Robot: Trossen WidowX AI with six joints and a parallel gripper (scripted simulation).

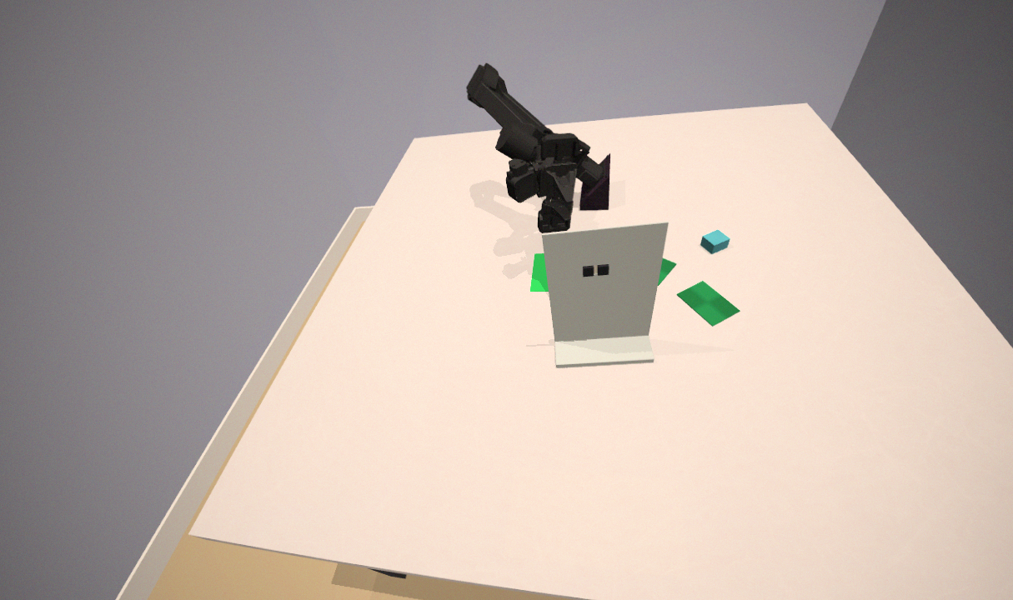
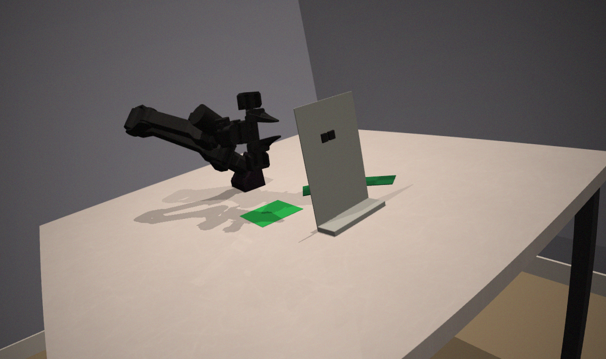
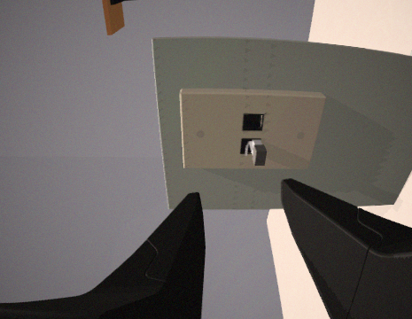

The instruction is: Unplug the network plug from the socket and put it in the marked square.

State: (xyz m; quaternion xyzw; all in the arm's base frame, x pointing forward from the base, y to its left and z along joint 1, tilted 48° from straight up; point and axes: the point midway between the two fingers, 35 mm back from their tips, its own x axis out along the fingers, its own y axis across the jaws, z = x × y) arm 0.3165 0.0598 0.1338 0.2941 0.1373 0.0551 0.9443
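Right now my gripper tip is 10 cm short of the grey network plug, 5 cm to the right of it and 2 cm above it. Also, from my gripper tip: bright green marked square 21 cm below, 7 cm behind, 3 cm to the right; grey upright panel 12 cm ahead, 9 cm below, 5 cm to the left; dark green board 26 cm to the left, 21 cm below, 2 cm ahead.
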